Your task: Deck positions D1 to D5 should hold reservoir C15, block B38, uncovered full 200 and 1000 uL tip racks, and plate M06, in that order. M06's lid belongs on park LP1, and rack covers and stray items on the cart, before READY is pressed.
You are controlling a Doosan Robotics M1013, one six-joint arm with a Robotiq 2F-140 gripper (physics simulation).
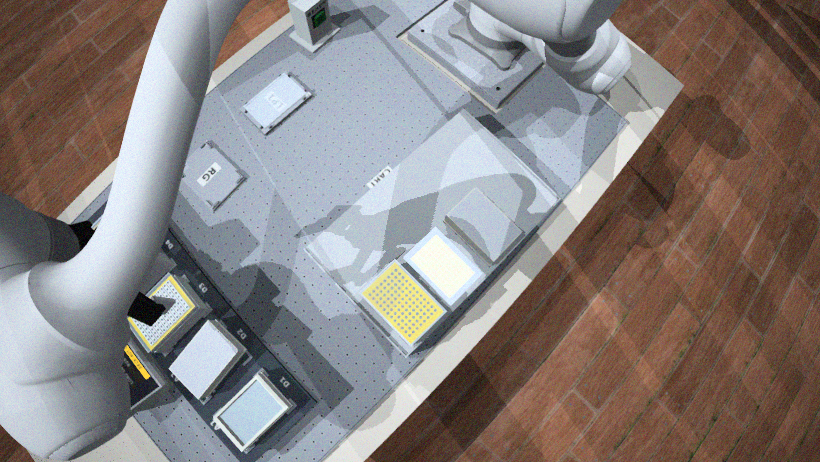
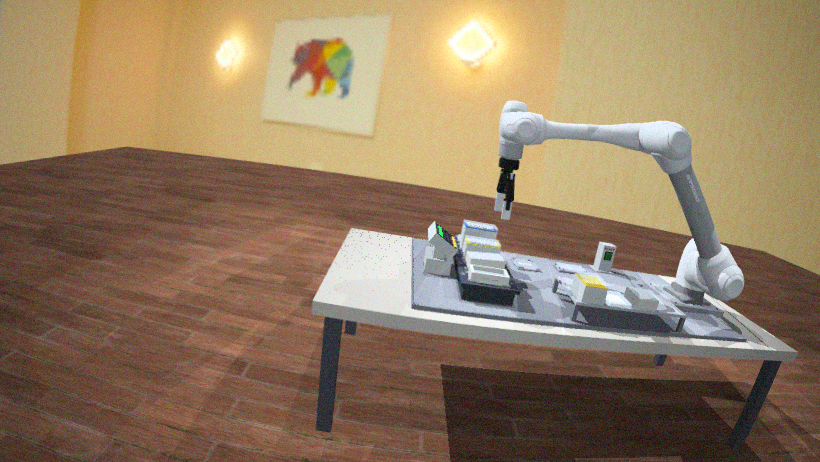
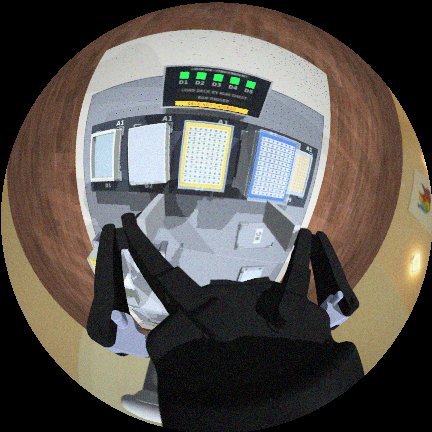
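Where they show: gripper, between the fingertips: (image 2: 501, 215) (image 3: 216, 207); arm's base, origin of its link: (image 1: 495, 32) (image 2: 686, 297).
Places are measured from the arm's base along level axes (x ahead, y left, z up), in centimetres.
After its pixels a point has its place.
Note:
My open, empty gripper (image 2: 502, 206) {x 93.4, y -8.6, z 21.3 cm} (image 3: 215, 222) {x 93.4, y -8.6, z 21.3 cm} hangs high above the deck. D1 holds a pale-blue reservoir (image 1: 252, 412) {x 101.2, y 17.3, z 5.6 cm} (image 2: 488, 275) {x 102.4, y 21.2, z 6.8 cm} (image 3: 103, 155) {x 101.1, y 17.4, z 5.6 cm}. D2 holds a white block (image 1: 206, 358) {x 99.0, y 4.8, z 8.5 cm} (image 3: 149, 154) {x 99.5, y 3.4, z 8.5 cm}. D3 holds an uncovered, filled yellow-rimmed tip rack (image 1: 179, 295) {x 93.7, y -6.4, z 11.1 cm} (image 3: 206, 156) {x 98.8, y -7.9, z 11.1 cm}. D4 holds an uncovered, filled blue-rimmed tip rack (image 2: 480, 229) {x 98.6, y -15.5, z 13.3 cm} (image 3: 273, 166) {x 98.3, y -19.3, z 14.4 cm}, taller than its neighbours. A cream-welled plate (image 3: 301, 172) {x 97.0, y -33.7, z 5.0 cm} at D5 is partly hidden behind it. A clear lid (image 1: 277, 102) {x 50.4, y -26.5, z 0.0 cm} appears to lie on LP1. The cart (image 1: 367, 229) {x 60.4, y 10.8, z 4.2 cm} bears a yellow-topped rack (image 1: 403, 304) {x 67.7, y 25.8, z 11.3 cm}, a cream-topped plate (image 1: 443, 265) {x 56.7, y 26.6, z 5.9 cm} and a grey box-like cover (image 1: 484, 223) {x 46.0, y 27.7, z 8.4 cm}. Item codes are unreadable.
A status panel (image 2: 441, 238) {x 115.8, y 1.0, z 11.7 cm} (image 3: 217, 90) {x 112.3, y -9.2, z 10.5 cm} behind the deck shows green squares for D1 to D5 and a yellow bar. The RG nest (image 1: 215, 175) {x 72.3, y -25.1, z -1.0 cm} (image 3: 255, 236) {x 72.8, y -25.8, z -1.1 cm} lies between deck and LP1. A post with a green face (image 1: 311, 22) {x 31.7, y -32.5, z 6.7 cm} (image 2: 605, 256) {x 30.9, y -32.1, z 5.9 cm} stands beyond LP1.

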